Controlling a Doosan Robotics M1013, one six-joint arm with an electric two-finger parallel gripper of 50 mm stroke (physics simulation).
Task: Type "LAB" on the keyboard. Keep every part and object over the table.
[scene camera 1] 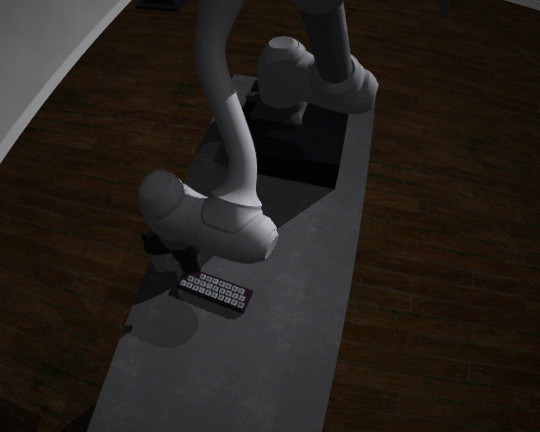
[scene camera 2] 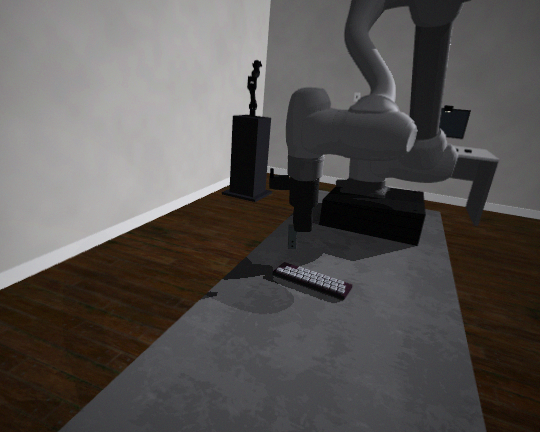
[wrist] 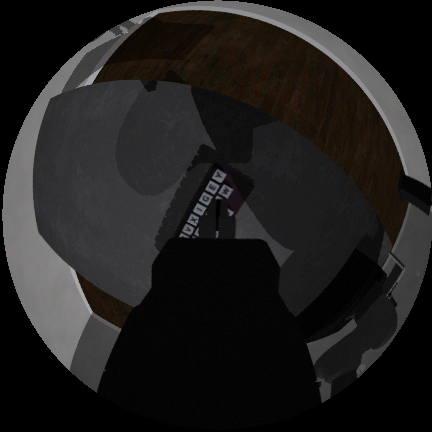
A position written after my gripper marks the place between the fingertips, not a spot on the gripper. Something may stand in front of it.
I see my gripper (scene camera 2: 291,247) and a keyboard (scene camera 1: 225,293).
The keyboard shows as well in scene camera 2 (scene camera 2: 331,286) and in the wrist view (wrist: 220,182). My gripper shows as well in the wrist view (wrist: 218,208).
